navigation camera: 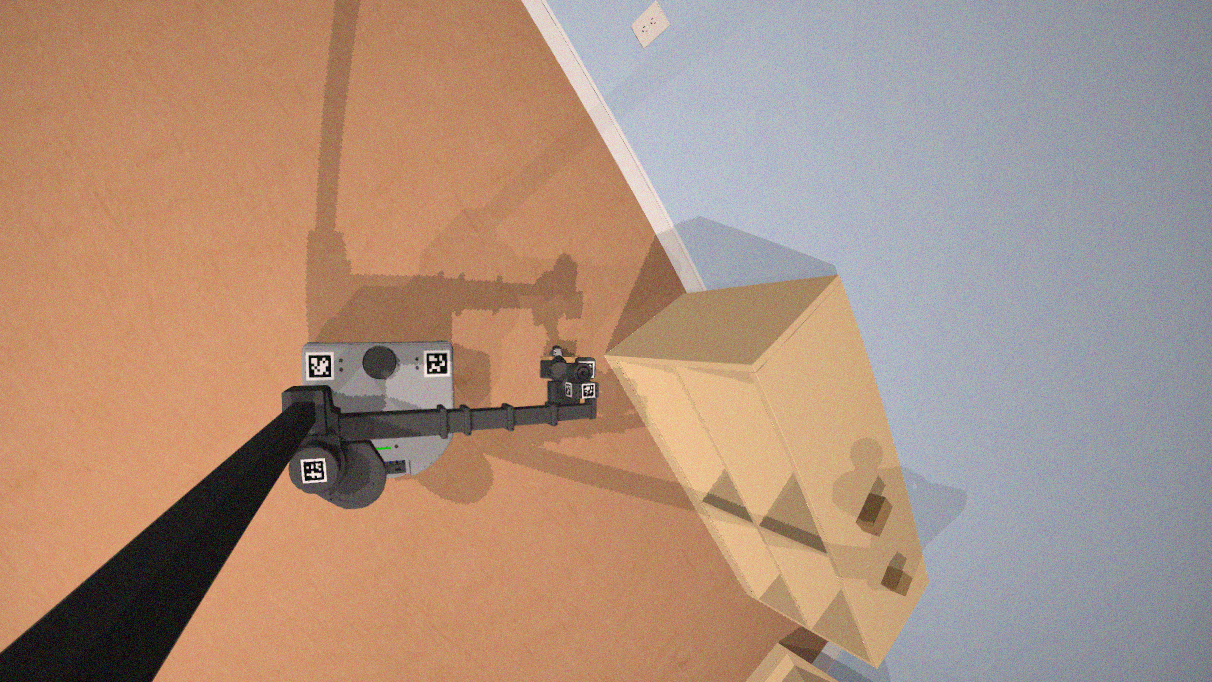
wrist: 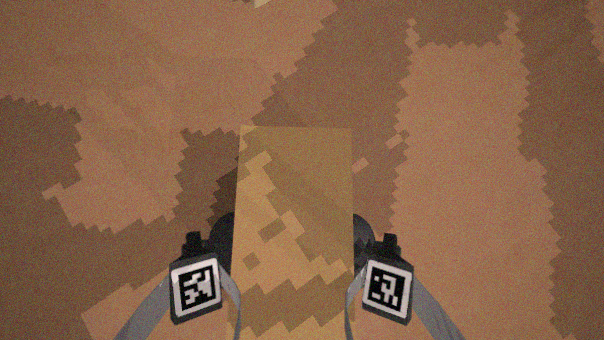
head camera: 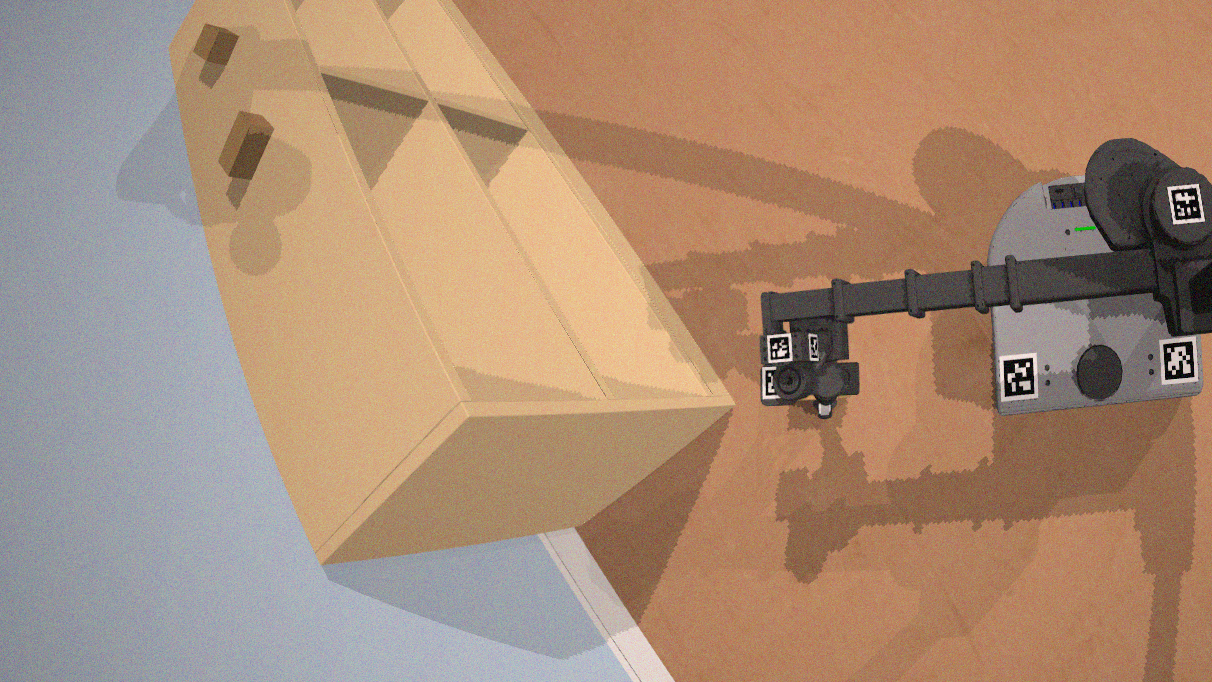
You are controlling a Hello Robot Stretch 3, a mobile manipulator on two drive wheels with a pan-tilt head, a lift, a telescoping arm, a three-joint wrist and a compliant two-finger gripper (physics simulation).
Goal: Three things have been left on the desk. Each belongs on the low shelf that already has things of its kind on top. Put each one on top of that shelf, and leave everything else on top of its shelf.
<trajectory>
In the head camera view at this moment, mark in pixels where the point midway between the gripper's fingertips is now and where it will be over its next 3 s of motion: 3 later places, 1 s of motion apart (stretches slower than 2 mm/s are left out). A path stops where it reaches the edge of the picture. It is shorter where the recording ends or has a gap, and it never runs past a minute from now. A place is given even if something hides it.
My gripper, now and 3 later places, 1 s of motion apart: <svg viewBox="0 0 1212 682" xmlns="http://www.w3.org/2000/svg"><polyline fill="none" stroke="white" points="824,382 810,382 782,383 748,383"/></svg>
</trajectory>
